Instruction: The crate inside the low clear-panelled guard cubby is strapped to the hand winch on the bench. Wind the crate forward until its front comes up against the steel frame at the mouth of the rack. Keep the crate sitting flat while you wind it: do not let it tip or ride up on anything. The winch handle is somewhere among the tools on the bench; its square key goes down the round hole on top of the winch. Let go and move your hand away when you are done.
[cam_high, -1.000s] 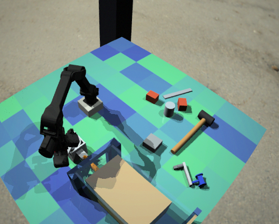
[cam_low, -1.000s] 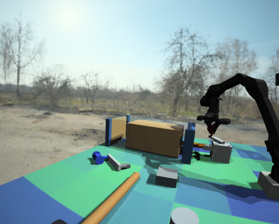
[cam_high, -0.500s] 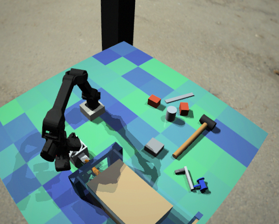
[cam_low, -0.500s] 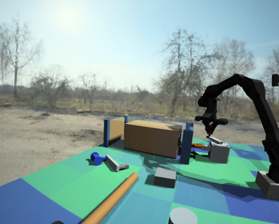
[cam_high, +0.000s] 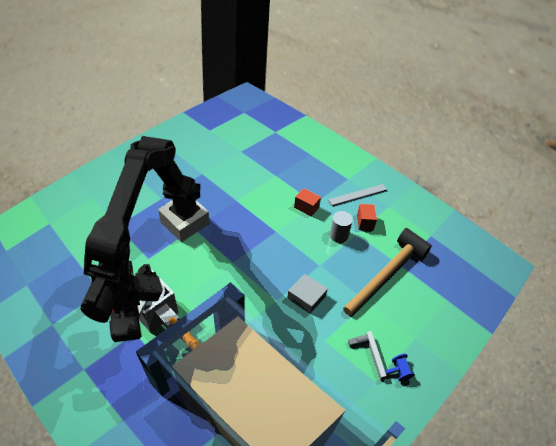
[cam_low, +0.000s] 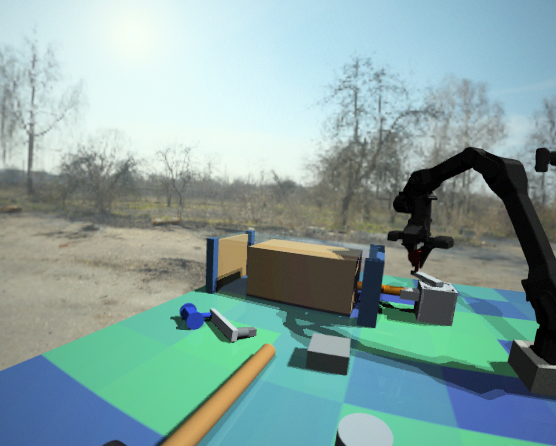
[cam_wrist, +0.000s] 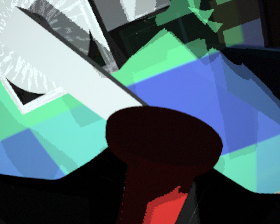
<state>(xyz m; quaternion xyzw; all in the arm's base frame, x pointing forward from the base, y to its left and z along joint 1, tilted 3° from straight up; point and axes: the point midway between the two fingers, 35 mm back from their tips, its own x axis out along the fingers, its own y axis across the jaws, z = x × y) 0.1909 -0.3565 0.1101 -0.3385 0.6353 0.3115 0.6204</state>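
Right now the red knob is 2 cm above my gripper tip. From my gripper tip the other things lie so: grey winch 9 cm to the left, 8 cm below, 6 cm behind; then red-knobbed crank 4 cm to the left, 1 cm below, 1 cm behind; then blue frame 12 cm ahead, 8 cm to the left, 1 cm below.
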